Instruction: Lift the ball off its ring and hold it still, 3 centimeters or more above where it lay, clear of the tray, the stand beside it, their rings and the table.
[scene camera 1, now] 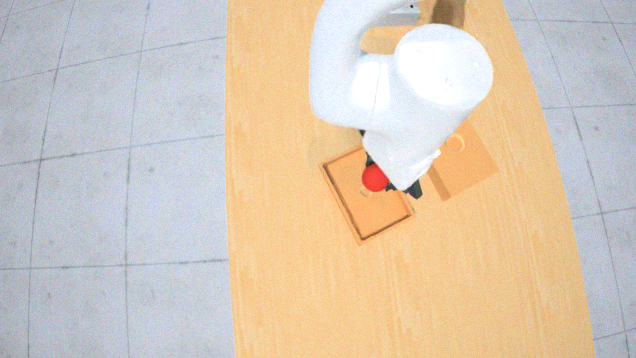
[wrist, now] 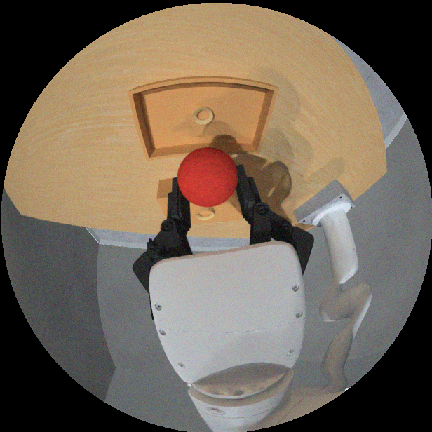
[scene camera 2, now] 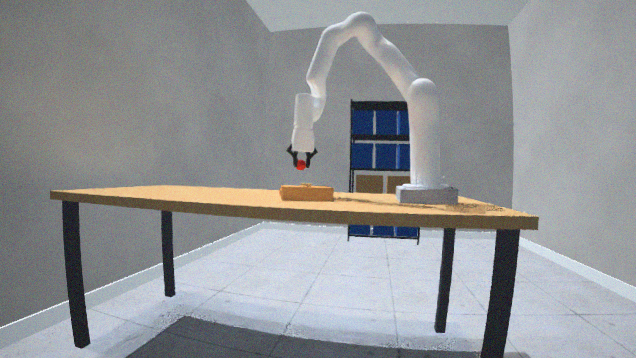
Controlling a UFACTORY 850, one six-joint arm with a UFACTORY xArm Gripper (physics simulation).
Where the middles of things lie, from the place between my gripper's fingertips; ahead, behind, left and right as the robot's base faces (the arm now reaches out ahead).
Right now my hand is 2 cm to the left of the red ball (wrist: 207, 176), 1 cm below it and 1 cm short of it. Round my hand: shallow tray (scene camera 1: 368, 214) (11 cm below, 2 cm to the right, 1 cm ahead); stand (scene camera 1: 464, 161) (18 cm to the left, 10 cm below, 6 cm behind).
